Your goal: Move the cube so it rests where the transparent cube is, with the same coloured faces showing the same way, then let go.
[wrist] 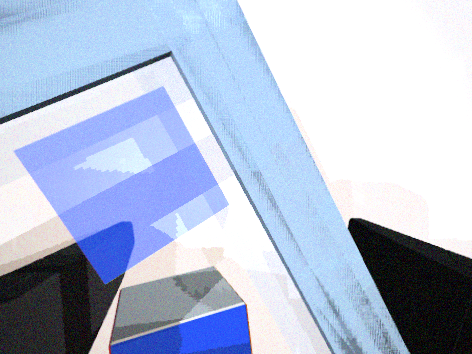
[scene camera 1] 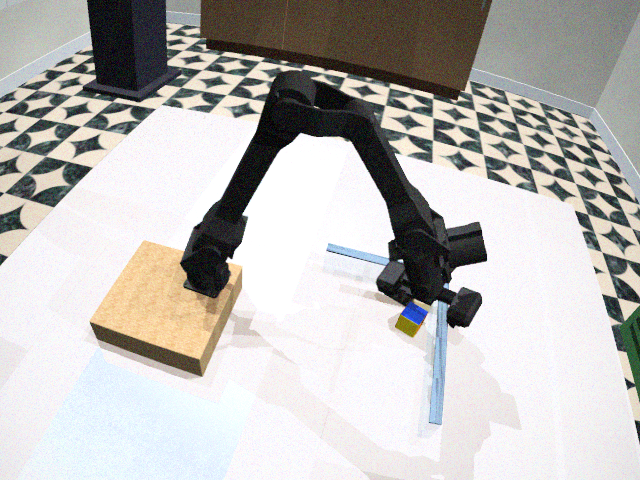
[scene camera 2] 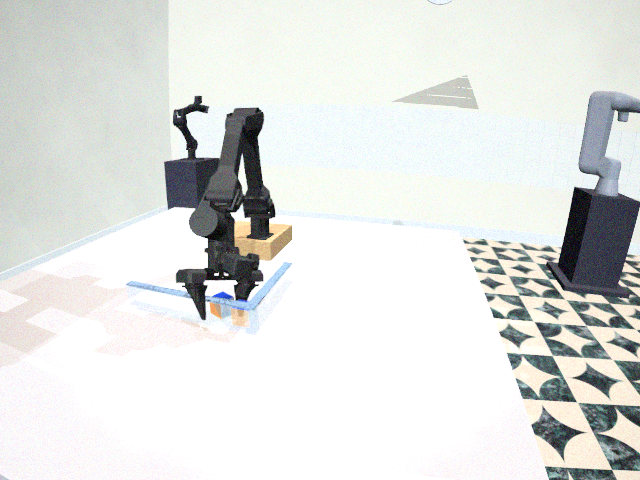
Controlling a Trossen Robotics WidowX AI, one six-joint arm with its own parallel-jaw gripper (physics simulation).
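Seen in the pictures: gripper, between the fingertips: [wrist: 242,229] [scene camera 1: 432,317] [scene camera 2: 222,318]; arm's base, origin of its link: [scene camera 1: 207,279] [scene camera 2: 260,236].
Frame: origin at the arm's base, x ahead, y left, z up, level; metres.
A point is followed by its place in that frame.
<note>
The solid cube [scene camera 1: 412,319] @(z -0.017, x 0.355, y 0.072 m) [scene camera 2: 217,308] [wrist: 185,325] @(z -0.017, x 0.363, y 0.107 m) sits inside the corner of two walls. Its top is blue; scene camera 1 shows a yellow side, scene camera 2 an orange side, the wrist view a grey-white side. The transparent cube [scene camera 2: 240,316] [wrist: 130,175] has a blue top and a pale orange side, and stands nearer the corner; in scene camera 1 the arm mostly hides it. My gripper [scene camera 1: 430,311] @(z -0.042, x 0.397, y 0.115 m) [scene camera 2: 222,310] @(z -0.042, x 0.397, y 0.115 m) [wrist: 242,229] @(z -0.042, x 0.397, y 0.115 m) is open and empty, low over the corner. One finger is inside and overlaps the transparent cube in the wrist view; the other is outside a wall.
One light-blue wall [scene camera 1: 439,361] @(z 0.003, x 0.411, y -0.014 m) [wrist: 280,195] @(z 0.003, x 0.397, y 0.133 m) runs beside the solid cube, between it and the outer finger. The other wall [scene camera 1: 356,253] @(z 0.003, x 0.223, y 0.170 m) [scene camera 2: 268,285] @(z 0.003, x 0.303, y 0.176 m) [wrist: 75,65] @(z 0.003, x 0.368, y 0.175 m) meets it at the corner by the transparent cube. The arm's wooden base block [scene camera 1: 155,299] @(z -0.002, x -0.061, y -0.076 m) [scene camera 2: 279,242] @(z -0.025, x -0.033, y 0.049 m) is farther off.
</note>
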